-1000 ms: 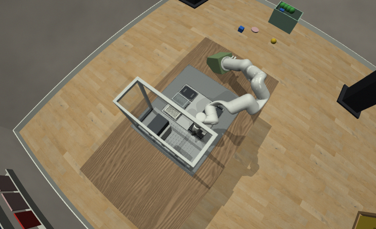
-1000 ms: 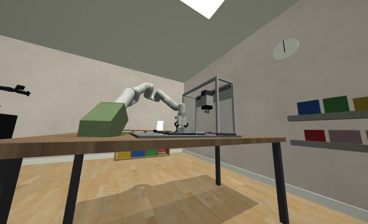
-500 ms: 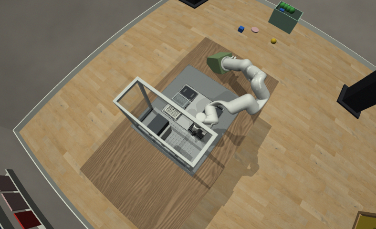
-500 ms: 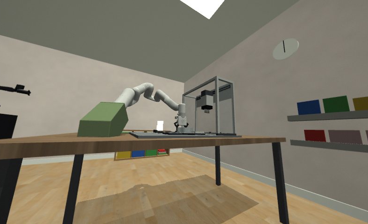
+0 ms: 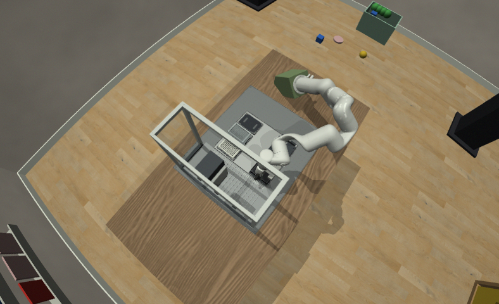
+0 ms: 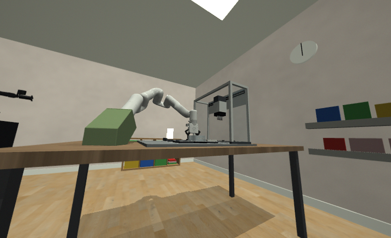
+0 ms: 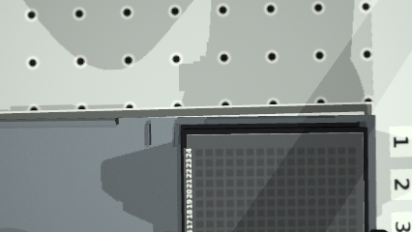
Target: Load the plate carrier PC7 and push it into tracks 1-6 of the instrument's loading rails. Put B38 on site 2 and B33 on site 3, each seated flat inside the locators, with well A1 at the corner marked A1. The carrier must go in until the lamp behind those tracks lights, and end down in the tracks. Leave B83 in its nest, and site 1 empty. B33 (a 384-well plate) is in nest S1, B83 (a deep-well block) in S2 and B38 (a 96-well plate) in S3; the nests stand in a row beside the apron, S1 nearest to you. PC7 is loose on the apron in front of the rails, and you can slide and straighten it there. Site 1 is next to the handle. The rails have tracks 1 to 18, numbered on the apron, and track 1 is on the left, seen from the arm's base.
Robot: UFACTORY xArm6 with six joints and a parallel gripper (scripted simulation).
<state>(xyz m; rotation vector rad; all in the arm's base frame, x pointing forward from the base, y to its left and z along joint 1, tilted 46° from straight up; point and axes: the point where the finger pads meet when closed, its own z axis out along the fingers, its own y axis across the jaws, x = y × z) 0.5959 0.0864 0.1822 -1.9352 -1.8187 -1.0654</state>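
Right now the dark 384-well plate is 1 cm below my hand. From my hand the other things lie so: white 96-well plate (26 cm to the right, 2 cm ahead, 1 cm below); deep-well block (28 cm to the right, 9 cm behind); dark plate carrier (11 cm behind, 1 cm to the right, 1 cm below).
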